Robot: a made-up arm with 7 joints. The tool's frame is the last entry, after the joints.
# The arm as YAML. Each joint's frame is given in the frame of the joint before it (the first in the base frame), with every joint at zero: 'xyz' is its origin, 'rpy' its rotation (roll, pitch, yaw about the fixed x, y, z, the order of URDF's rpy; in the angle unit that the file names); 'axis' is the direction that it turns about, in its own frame. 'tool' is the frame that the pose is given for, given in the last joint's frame.
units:
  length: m
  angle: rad
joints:
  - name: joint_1
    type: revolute
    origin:
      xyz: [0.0, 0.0, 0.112]
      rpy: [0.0, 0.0, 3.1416]
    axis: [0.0, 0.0, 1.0]
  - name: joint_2
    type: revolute
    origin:
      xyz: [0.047, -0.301, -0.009]
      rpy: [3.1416, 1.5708, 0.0]
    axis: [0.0, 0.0, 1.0]
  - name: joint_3
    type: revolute
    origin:
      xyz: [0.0, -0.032, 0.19]
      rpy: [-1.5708, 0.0, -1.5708]
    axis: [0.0, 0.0, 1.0]
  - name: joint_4
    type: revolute
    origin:
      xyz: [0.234, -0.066, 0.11]
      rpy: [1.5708, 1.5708, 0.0]
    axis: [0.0, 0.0, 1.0]
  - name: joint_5
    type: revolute
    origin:
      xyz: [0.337, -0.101, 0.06]
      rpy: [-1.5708, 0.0, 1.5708]
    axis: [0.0, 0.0, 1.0]
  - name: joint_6
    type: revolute
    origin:
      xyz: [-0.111, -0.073, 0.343]
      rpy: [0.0, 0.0, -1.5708]
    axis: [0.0, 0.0, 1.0]
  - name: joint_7
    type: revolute
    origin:
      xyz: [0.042, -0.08, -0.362]
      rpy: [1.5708, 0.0, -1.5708]
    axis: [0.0, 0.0, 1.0]
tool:
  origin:
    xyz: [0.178, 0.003, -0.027]
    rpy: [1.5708, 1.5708, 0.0]
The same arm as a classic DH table. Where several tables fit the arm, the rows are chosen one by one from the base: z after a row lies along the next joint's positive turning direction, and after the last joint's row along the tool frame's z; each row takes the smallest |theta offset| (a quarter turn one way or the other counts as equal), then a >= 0, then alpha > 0; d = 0 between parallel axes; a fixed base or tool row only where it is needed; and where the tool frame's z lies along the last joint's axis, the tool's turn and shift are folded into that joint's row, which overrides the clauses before.
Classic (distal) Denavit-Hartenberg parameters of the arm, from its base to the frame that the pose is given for. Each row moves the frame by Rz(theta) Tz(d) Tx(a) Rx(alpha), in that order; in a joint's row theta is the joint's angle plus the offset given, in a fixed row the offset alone. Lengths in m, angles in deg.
joint_1: d 0.103, theta offset 90, a 0.301, alpha 90
joint_2: d 0.143, theta offset 0, a -0.032, alpha 90
joint_3: d 0.11, theta offset 0, a -0.234, alpha -90
joint_4: d 0.126, theta offset 0, a 0.101, alpha 90
joint_5: d 0, theta offset 33.33, a 0.1329, alpha 0
joint_6: d -0.356, theta offset -33.33, a 0.08, alpha 90
joint_7: d -0.069, theta offset 0, a 0.178, alpha 90
tool (fixed): d -0.003, theta offset -90, a 0, alpha 0

